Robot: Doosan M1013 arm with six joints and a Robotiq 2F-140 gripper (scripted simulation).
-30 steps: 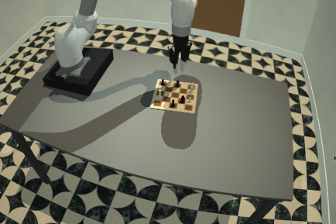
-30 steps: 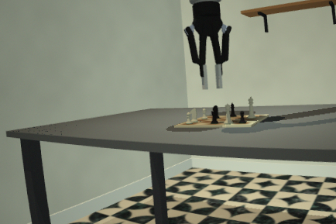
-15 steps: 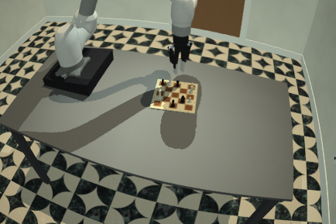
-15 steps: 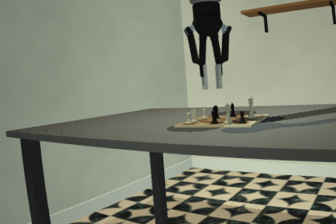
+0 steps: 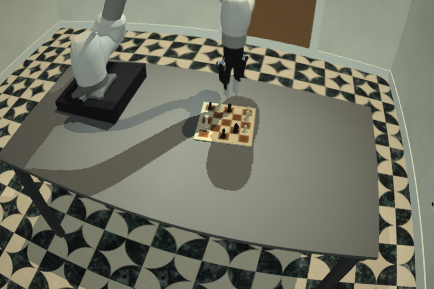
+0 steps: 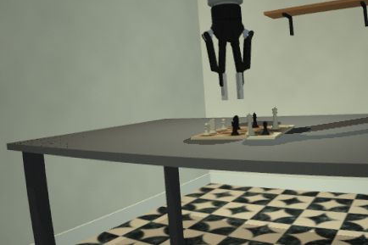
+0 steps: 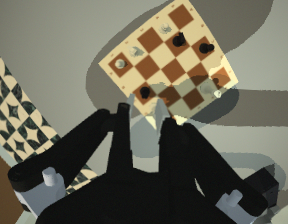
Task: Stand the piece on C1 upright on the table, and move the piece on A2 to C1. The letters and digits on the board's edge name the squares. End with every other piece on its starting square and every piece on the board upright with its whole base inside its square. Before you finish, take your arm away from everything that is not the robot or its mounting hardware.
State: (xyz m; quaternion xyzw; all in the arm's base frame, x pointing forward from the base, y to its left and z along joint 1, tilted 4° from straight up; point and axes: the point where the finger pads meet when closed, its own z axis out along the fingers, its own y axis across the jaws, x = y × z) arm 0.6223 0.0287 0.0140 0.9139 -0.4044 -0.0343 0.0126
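My hand is 70 mm to the left of the chessboard and 120 mm above it.
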